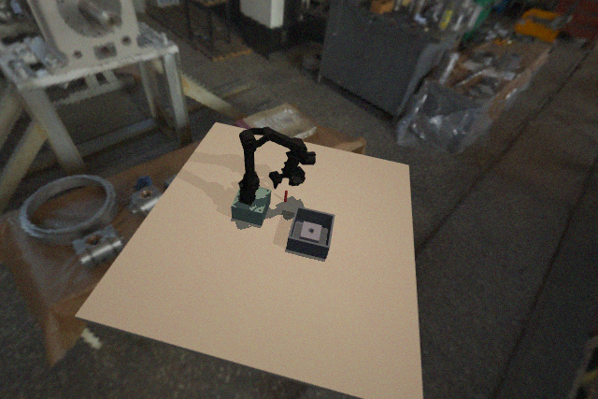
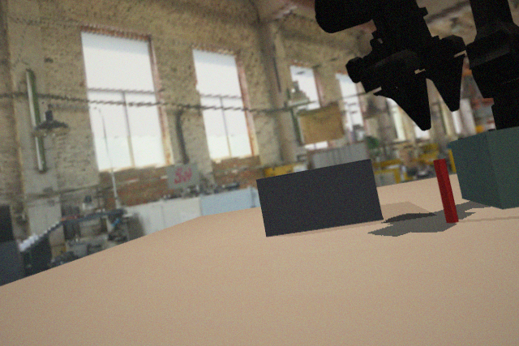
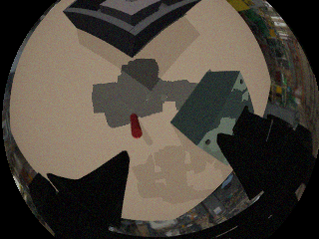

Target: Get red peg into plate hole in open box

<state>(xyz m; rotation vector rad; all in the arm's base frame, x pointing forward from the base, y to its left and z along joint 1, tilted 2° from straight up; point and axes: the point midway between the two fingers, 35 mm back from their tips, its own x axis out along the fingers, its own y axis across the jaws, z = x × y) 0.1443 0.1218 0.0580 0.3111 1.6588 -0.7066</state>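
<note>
Now: gripper tip 2 cm short of the red peg, 2 cm to the right of it and 9 cm above it. Round my gripper tip: dark box (20 cm ahead, 15 cm to the right, 10 cm below); then grey plate (20 cm ahead, 15 cm to the right, 9 cm below).
</note>
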